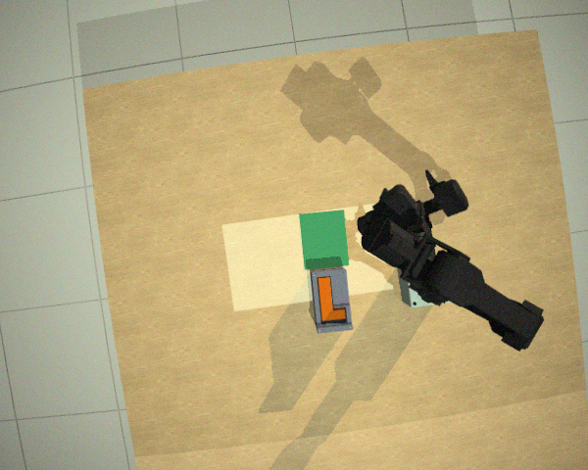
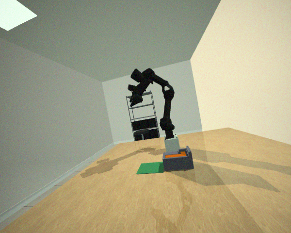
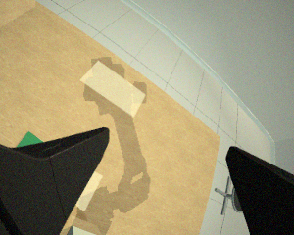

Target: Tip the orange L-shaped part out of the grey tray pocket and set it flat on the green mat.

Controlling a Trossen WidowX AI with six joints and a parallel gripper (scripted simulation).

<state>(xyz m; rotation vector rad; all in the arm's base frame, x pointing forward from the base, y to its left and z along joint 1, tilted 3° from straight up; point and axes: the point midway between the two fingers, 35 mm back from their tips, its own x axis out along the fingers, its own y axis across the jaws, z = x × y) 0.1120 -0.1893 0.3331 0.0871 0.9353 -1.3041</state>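
The orange L-shaped part is 12 cm ahead of my gripper tip, 27 cm to the left of it and 35 cm below it. From my gripper tip the other things lie so: green mat: 13 cm ahead, 11 cm to the left, 42 cm below.
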